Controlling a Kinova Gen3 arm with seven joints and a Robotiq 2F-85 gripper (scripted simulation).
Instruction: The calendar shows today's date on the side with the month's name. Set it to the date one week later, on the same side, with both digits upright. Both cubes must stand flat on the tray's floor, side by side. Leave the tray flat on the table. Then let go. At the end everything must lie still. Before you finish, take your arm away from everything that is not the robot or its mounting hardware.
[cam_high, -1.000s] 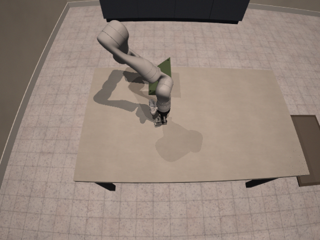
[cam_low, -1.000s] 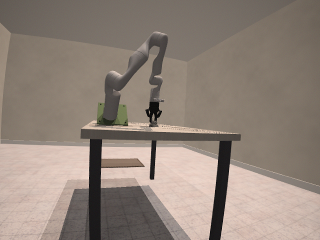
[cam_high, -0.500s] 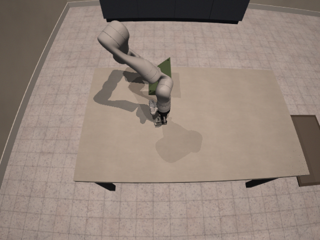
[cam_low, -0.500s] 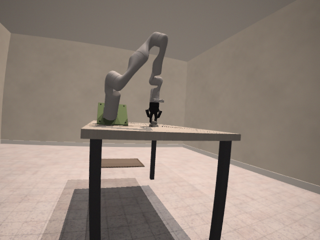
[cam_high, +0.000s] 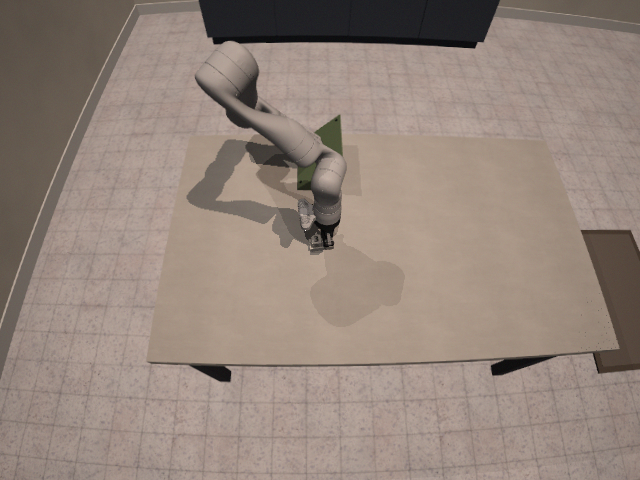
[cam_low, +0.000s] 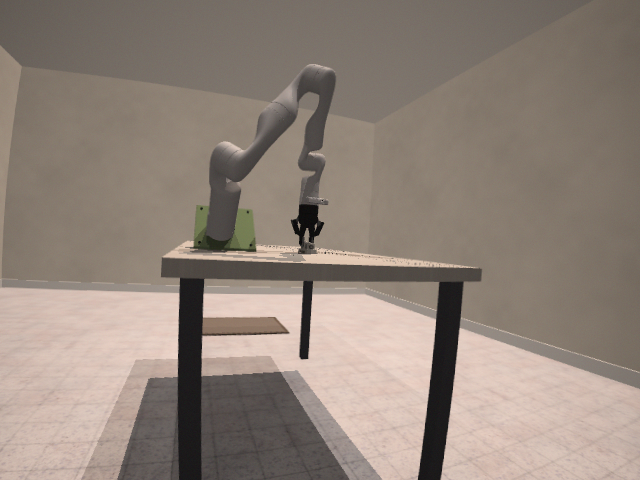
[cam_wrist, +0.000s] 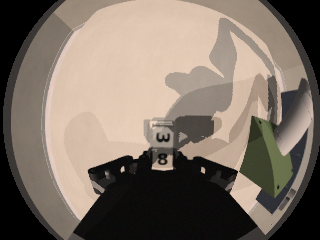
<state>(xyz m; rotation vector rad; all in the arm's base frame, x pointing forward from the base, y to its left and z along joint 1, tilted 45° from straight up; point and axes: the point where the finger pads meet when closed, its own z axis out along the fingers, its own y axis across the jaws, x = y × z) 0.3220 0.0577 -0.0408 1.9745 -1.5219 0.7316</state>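
My gripper is now 30 mm above the white tray and 10 mm to the left of it.
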